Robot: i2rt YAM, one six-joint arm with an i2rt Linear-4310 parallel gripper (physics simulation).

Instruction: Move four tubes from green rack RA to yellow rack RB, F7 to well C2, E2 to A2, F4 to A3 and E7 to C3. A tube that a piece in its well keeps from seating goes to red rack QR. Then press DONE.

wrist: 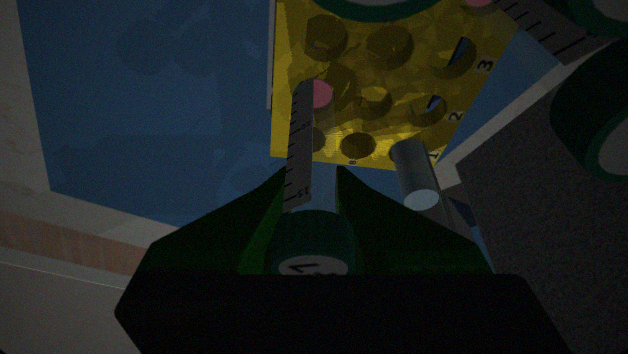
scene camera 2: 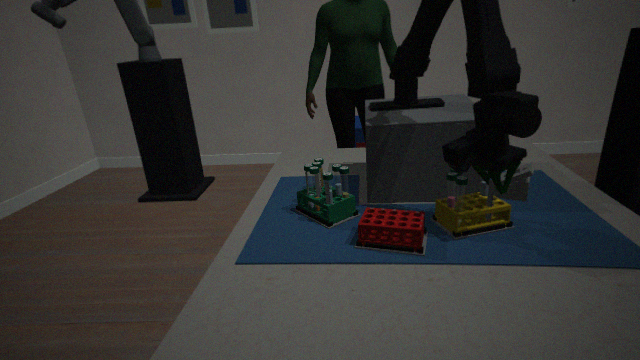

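Seen in the pictures: gripper, fingertip midpoint: (wrist: 313, 178) (scene camera 2: 499, 191); arm's base, origin of the base link: (scene camera 2: 405, 106).
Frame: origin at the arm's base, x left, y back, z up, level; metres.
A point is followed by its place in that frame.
Note:
My gripper (scene camera 2: 501, 190) {x 0.162, y -0.313, z -0.136 m} (wrist: 313, 178) {x 0.162, y -0.313, z -0.136 m} is shut on tube F7 (wrist: 325, 192) {x 0.136, y -0.322, z -0.107 m}, below its green cap, above yellow rack RB (scene camera 2: 475, 230) {x 0.105, y -0.360, z -0.204 m} (wrist: 280, 117). The tube slants in the wrist view; its pink-filled lower end is at well C2, and its depth there cannot be told. A grey-blue cylindrical piece (wrist: 412, 167) {x 0.155, y -0.259, z -0.162 m} stands upright in A1. Two green-capped tubes (scene camera 2: 452, 186) {x 0.060, y -0.331, z -0.113 m} (scene camera 2: 462, 189) {x 0.074, y -0.357, z -0.110 m} stand at the rack's left in the scene view. Green rack RA (scene camera 2: 345, 210) {x -0.173, y -0.278, z -0.190 m} holds several green-capped tubes; their labels are unreadable. Red rack QR (scene camera 2: 366, 229) {x -0.126, y -0.410, z -0.171 m} shows no tubes. The DONE button cannot be made out.
Large green caps (wrist: 377, 10) (wrist: 590, 120) {x 0.080, y -0.304, z -0.089 m} stand near the camera at the wrist view's top and right. The grey block (scene camera 2: 412, 160) {x -0.003, y -0.179, z -0.102 m} (wrist: 555, 225) {x 0.135, y -0.182, z -0.138 m} carries the arm's base behind the racks. The racks stand on a blue mat (scene camera 2: 300, 250) {x -0.267, y -0.417, z -0.215 m} (wrist: 125, 160) {x 0.297, y -0.415, z -0.215 m}.

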